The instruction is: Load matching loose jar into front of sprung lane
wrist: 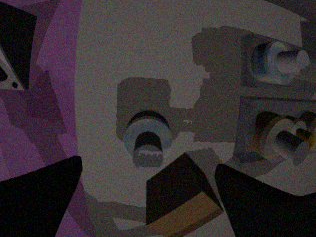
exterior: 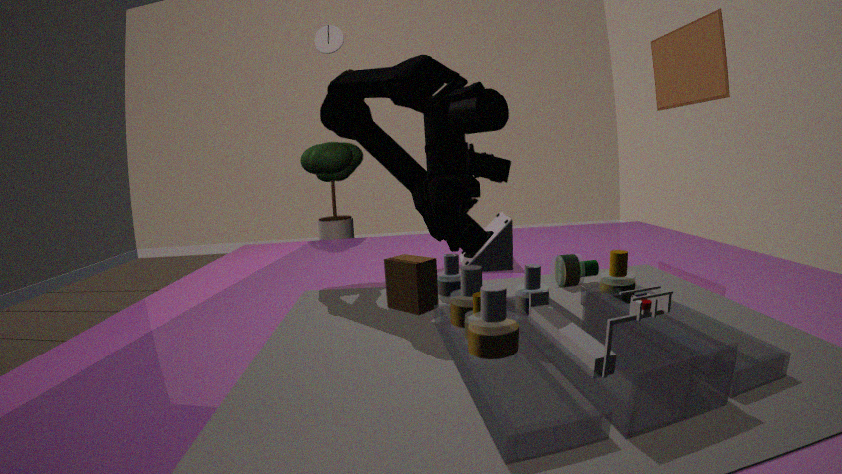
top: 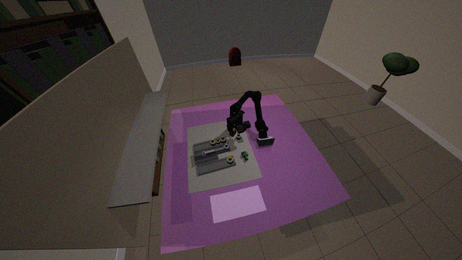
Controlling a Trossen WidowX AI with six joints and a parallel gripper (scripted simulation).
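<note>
Now: the brown box 60 mm to the right of my gripper tip, 40 mm below it and 30 mm ahead of it. Also, from my gripper tip: white pusher plate (240 mm ahead, 100 mm to the left, 30 mm below).
</note>
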